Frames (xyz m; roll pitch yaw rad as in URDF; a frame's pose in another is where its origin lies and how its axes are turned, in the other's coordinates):
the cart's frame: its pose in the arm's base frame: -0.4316 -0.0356 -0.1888 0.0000 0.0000 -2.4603
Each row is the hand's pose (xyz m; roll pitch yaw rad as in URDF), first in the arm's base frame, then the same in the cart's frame.
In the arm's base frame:
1: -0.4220 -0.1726 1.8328 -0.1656 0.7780 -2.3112
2: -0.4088 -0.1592 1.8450 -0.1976 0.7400 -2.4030
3: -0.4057 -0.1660 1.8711 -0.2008 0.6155 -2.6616
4: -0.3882 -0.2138 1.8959 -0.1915 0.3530 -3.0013
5: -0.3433 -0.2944 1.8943 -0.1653 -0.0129 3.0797
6: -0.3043 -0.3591 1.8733 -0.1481 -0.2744 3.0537
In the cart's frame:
1: 0.0788 0.1125 2.0216 -0.1656 0.7780 0.1491
2: 0.0601 0.1104 2.0338 -0.1976 0.7400 0.0573
3: 0.0620 0.1176 2.0599 -0.2008 0.6155 -0.2013
4: 0.0785 0.1658 2.0847 -0.1915 0.3530 -0.5410
5: 0.0944 0.2566 2.0831 -0.1653 -0.0129 -0.7432
6: 0.1049 0.3315 2.0621 -0.1481 -0.2744 -0.7692

